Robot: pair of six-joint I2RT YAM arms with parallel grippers.
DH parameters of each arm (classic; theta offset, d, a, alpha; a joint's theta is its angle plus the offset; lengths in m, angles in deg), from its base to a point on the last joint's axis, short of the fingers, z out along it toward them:
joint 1: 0 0.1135 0.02 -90
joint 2: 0 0 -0.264 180
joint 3: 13.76 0 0.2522 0
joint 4: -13.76 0 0.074 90
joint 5: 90 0 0 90
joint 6: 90 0.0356 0 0
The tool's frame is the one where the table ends.
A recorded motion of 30 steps. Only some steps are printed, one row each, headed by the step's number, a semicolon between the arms.
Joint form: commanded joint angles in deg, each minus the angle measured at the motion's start. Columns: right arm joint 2, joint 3, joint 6, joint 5, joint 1, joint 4; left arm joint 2, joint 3, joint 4, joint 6, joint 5, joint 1.
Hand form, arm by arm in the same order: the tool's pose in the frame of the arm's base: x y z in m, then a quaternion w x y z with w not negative. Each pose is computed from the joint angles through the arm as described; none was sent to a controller.
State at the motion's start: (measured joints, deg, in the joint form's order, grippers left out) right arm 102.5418 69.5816 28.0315 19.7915 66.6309 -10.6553; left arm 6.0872 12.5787 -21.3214 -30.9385 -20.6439 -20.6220
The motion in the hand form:
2: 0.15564 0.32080 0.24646 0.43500 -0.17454 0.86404 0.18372; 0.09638 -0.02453 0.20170 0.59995 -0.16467 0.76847 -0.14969
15: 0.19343 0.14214 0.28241 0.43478 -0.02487 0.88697 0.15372; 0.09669 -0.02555 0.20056 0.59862 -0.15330 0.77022 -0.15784
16: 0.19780 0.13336 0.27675 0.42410 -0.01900 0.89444 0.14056; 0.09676 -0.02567 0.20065 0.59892 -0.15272 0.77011 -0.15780
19: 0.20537 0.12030 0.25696 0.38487 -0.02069 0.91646 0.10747; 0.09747 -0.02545 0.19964 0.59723 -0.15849 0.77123 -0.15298
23: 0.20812 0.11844 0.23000 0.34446 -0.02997 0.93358 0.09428; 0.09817 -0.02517 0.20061 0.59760 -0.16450 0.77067 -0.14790
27: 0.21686 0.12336 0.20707 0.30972 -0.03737 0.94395 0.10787; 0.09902 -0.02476 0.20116 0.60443 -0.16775 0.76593 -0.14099
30: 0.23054 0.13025 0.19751 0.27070 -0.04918 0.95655 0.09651; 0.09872 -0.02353 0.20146 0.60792 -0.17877 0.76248 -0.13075
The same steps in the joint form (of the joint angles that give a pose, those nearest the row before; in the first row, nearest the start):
2: -10.49 -6.31 2.78 6.66 0.04 1.20; 0.07 -0.10 0.65 0.25 2.39 -0.10
15: -39.51 -20.78 -0.02 -5.71 -28.25 -11.45; -0.07 -0.45 1.11 0.79 3.99 -0.04
16: -39.40 -21.40 -0.91 -6.78 -30.72 -12.46; -0.03 -0.45 1.19 0.85 3.95 -0.10
19: -37.64 -23.01 -3.32 -8.79 -34.63 -14.92; 0.39 -0.53 1.19 0.52 3.24 -0.08
23: -34.87 -26.03 -4.15 -10.60 -35.63 -14.22; 0.99 -0.27 1.33 0.27 2.37 -0.08
27: -30.09 -27.44 -4.05 -14.26 -36.21 -11.08; 1.12 -0.47 2.34 0.71 1.30 -0.05
30: -24.20 -24.19 -5.12 -15.70 -36.62 -13.22; 0.99 -0.41 2.16 0.44 -0.49 -0.05

